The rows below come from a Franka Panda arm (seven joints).
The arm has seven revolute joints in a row. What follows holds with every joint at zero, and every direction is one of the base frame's. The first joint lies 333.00 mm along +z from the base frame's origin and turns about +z. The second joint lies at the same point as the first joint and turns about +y. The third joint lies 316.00 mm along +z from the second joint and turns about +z. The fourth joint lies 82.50 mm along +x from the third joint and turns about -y. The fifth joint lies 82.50 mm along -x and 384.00 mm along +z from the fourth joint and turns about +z. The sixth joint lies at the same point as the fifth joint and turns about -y. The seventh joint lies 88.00 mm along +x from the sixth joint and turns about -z. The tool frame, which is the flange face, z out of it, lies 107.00 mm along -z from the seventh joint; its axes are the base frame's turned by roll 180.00, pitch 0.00 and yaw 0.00 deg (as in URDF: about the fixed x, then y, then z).
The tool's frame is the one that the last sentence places.
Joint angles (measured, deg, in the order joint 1, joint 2, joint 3, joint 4, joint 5, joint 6, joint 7), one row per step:
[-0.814, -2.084, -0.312, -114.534, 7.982, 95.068, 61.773]
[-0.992, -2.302, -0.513, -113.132, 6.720, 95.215, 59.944]
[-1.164, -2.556, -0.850, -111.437, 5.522, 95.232, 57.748]
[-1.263, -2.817, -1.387, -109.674, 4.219, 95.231, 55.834]
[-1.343, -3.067, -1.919, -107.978, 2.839, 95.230, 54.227]
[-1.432, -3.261, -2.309, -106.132, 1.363, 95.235, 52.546]
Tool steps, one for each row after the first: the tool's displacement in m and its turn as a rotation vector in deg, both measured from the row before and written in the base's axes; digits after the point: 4 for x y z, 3 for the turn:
[0.0044, -0.0057, 0.0126, -0.702, -1.984, 1.808]
[0.0045, -0.0068, 0.0153, -0.627, -2.182, 2.009]
[0.0040, -0.0083, 0.0161, -0.881, -2.152, 1.624]
[0.0032, -0.0083, 0.0157, -1.101, -1.991, 1.340]
[0.0032, -0.0073, 0.0166, -1.278, -2.035, 1.533]

